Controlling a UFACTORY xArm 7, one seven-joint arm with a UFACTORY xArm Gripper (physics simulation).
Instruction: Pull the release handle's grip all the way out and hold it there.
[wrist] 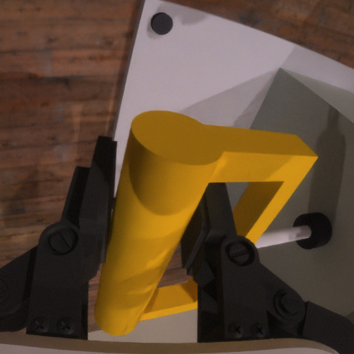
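The release handle is a yellow D-shaped piece. Its thick round grip point(145, 225) runs from the upper middle down to the lower left of the wrist view. A flat yellow frame joins the grip on the right. A light rod point(284, 236) runs from behind the frame to a black round collar point(313, 230) on the grey-green housing point(320, 190), and a stretch of the rod shows. My gripper point(150, 167) is shut on the grip, one finger on its left side and the other on its right, inside the handle's opening. The right finger hides part of the frame.
A white base plate point(185, 60) with a dark round bolt point(161, 23) at its corner lies under the housing. The brown wooden surface point(55, 90) shows on the left and along the top. The housing takes up the right side.
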